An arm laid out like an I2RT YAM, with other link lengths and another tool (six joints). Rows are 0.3 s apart.
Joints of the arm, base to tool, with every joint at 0 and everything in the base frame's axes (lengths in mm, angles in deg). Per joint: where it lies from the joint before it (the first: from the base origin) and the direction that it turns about. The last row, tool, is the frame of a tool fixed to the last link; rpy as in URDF.
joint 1: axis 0 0 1 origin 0 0 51.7
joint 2: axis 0 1 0 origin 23.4 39.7 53.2
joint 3: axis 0 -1 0 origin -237.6 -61.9 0
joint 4: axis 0 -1 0 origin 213.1 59.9 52.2
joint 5: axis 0 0 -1 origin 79.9 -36.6 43.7
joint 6: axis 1 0 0 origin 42 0 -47.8
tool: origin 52 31 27 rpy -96.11 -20.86 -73.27
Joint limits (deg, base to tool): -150..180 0..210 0..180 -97..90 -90..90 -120..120
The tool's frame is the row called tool.
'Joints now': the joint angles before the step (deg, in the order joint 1, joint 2, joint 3, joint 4, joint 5, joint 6). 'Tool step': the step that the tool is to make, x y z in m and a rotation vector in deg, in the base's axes. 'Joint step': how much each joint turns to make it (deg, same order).
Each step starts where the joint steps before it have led.
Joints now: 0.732, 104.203, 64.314, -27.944, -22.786, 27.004
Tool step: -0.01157, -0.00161, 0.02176, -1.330, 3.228, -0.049
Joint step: 0.001, -3.432, 3.606, -10.447, 1.225, -0.436
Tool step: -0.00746, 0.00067, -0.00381, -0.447, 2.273, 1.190
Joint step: -0.001, 0.001, -0.021, -2.755, 0.043, -1.356
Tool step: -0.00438, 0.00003, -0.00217, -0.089, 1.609, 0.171
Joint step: -0.001, -0.001, 0.000, -1.683, 0.021, -0.197
